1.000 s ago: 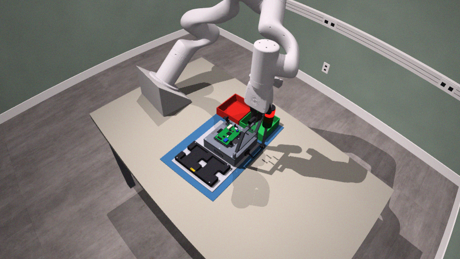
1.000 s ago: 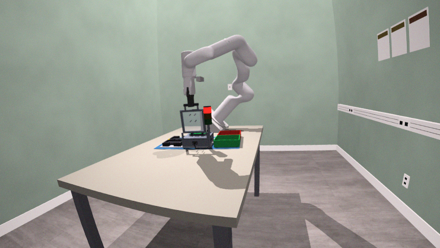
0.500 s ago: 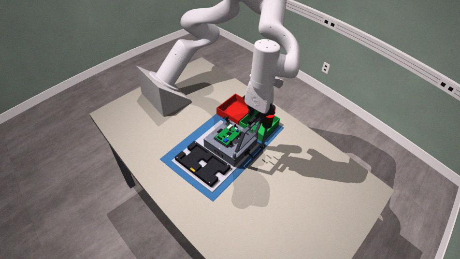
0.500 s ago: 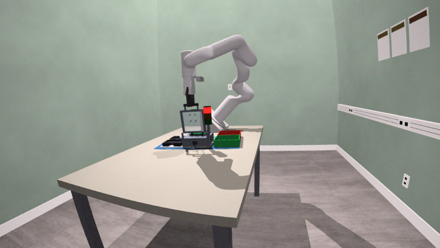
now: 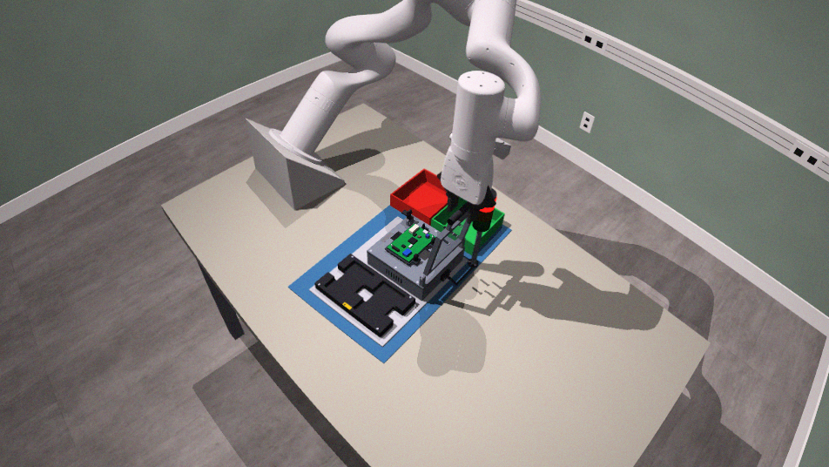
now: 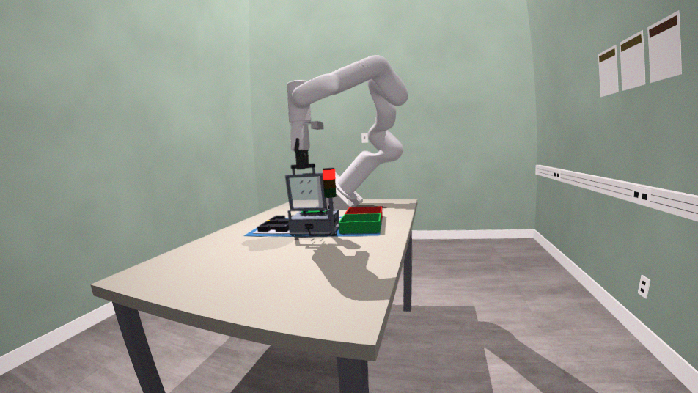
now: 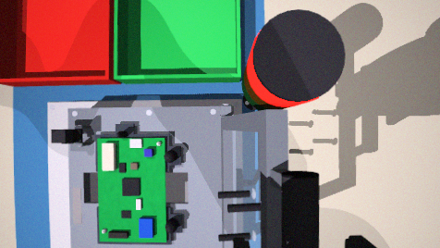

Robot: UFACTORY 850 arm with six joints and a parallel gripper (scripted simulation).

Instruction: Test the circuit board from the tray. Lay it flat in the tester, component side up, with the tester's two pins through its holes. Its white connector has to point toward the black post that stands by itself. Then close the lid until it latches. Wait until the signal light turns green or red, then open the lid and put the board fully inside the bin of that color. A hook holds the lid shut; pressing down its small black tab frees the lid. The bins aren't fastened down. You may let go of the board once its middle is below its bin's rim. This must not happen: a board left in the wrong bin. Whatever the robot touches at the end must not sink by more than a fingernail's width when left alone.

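The green circuit board is 13 cm behind my hand, 2 cm to the right of it and 20 cm below it. Also, from my hand: black latch part: 20 cm behind, 3 cm to the left, 19 cm below; green bin: 12 cm behind, 18 cm to the left, 26 cm below; lid: 2 cm behind, 9 cm below.
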